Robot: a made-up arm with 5 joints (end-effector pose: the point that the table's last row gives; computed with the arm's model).
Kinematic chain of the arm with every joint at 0, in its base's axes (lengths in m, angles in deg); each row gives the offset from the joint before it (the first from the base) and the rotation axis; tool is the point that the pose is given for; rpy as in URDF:
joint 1: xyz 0 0 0.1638 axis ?
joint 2: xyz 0 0 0 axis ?
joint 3: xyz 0.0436 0 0.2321 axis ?
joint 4: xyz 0.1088 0 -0.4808 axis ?
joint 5: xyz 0.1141 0 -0.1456 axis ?
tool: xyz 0 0 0 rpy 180 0 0
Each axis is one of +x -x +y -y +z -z.
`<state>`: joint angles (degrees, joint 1 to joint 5).
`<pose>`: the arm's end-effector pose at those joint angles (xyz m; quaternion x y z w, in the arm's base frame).
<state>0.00 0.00 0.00 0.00 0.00</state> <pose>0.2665 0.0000 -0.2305 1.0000 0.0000 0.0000 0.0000</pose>
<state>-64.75 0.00 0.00 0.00 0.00</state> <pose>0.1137 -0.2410 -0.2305 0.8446 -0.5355 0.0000 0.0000</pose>
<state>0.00 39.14 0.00 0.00 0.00</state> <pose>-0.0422 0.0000 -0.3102 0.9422 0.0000 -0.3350 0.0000</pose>
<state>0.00 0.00 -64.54 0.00 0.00</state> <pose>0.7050 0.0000 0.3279 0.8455 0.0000 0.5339 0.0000</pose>
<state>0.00 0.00 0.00 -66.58 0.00</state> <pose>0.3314 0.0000 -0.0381 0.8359 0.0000 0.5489 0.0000</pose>
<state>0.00 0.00 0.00 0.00 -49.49</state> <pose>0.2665 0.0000 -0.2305 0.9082 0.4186 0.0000 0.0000</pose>
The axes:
joint 1: +z
joint 2: +y
joint 3: +y
joint 4: +y
joint 5: -z

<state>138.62 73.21 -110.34 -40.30 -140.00</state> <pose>-0.5843 0.5148 -0.0489 -0.5916 0.5087 0.6254 0.0075</pose>
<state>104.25 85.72 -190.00 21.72 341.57</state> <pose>-0.2050 0.8073 0.4560 -0.3604 -0.6594 -0.4832 0.4492</pose>
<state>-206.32 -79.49 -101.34 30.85 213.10</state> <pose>0.3244 -0.1605 0.9113 0.2249 -0.1284 -0.9642 0.0571</pose>
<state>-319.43 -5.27 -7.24 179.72 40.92</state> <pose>0.0676 0.0579 0.0698 0.1114 -0.0003 -0.7529 0.6486</pose>
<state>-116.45 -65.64 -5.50 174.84 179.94</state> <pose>-0.0571 -0.1148 0.1704 -0.5250 -0.3256 -0.6687 0.4138</pose>
